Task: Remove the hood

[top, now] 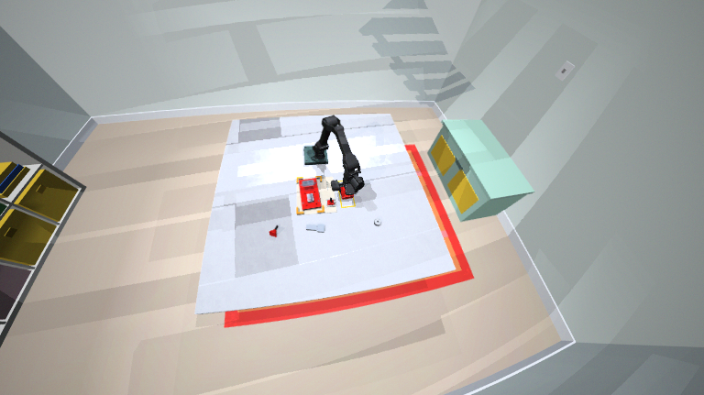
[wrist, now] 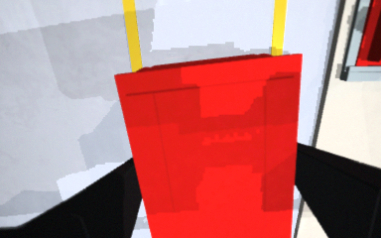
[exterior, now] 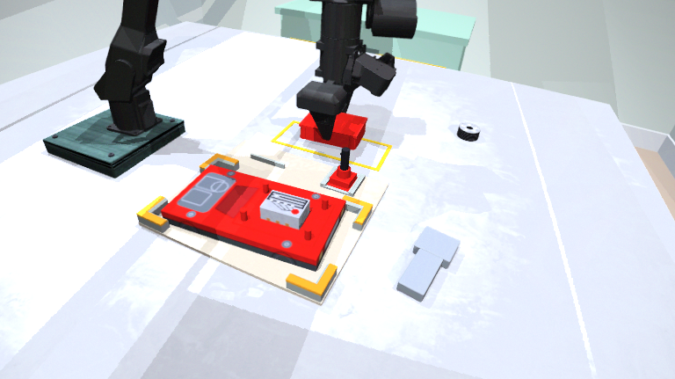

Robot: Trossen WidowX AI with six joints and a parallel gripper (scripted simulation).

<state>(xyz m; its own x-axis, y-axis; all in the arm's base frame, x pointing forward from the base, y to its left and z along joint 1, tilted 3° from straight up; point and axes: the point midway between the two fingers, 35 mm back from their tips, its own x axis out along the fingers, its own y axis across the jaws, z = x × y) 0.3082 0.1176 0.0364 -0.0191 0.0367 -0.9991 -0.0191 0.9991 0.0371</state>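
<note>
My gripper tip is now 5 cm short of the small base, 10 cm to the left of it and 1 cm below it. Round my gripper tip: black wheel (22 cm ahead, 14 cm to the left, 2 cm below); then red hood (1 cm above).
</note>
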